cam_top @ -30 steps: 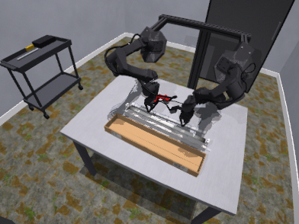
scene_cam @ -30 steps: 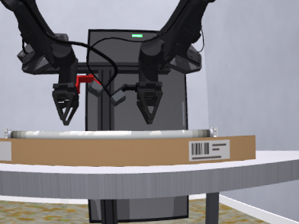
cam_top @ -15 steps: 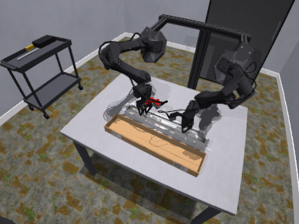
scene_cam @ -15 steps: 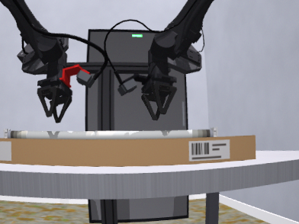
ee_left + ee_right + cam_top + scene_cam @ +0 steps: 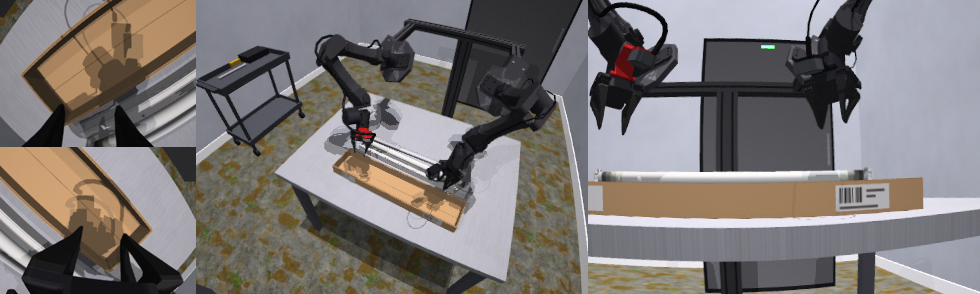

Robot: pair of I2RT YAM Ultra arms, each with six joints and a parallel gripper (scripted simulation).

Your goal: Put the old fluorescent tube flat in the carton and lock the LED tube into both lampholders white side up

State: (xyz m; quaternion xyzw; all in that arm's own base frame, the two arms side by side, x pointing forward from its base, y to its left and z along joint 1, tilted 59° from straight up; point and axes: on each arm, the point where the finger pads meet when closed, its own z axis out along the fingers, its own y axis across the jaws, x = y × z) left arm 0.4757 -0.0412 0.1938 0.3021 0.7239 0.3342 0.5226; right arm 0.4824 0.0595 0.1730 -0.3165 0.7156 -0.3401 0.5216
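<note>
Right now the old fluorescent tube is 130 mm behind my left hand, 190 mm to the right of it and 100 mm below it. The rest, counted from my left hand: light fixture (130 mm behind, 190 mm to the right, 110 mm below); then carton (20 mm ahead, 200 mm to the right, 140 mm below); then LED tube (230 mm behind, 210 mm to the right, 150 mm below).
</note>
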